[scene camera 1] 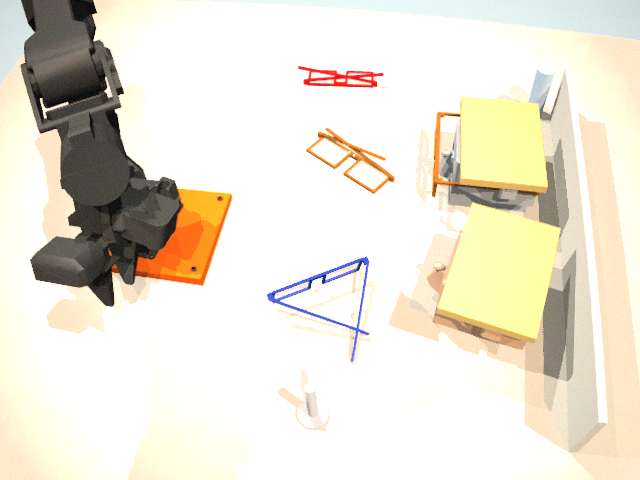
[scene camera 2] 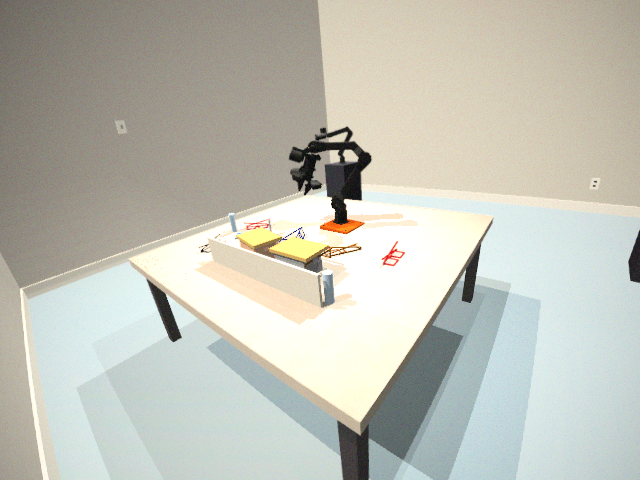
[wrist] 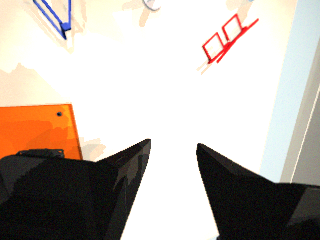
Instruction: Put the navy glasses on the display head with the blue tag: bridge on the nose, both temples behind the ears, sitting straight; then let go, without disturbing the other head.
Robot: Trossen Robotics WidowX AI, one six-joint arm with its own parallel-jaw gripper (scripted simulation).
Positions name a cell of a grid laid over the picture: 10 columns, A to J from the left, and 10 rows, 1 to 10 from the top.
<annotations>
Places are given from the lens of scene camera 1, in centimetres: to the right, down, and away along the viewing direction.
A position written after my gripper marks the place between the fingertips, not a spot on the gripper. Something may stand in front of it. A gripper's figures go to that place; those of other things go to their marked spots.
my gripper (scene camera 1: B7): -22, 6, 67
low wall (scene camera 1: J9): 31, 19, 67
</annotations>
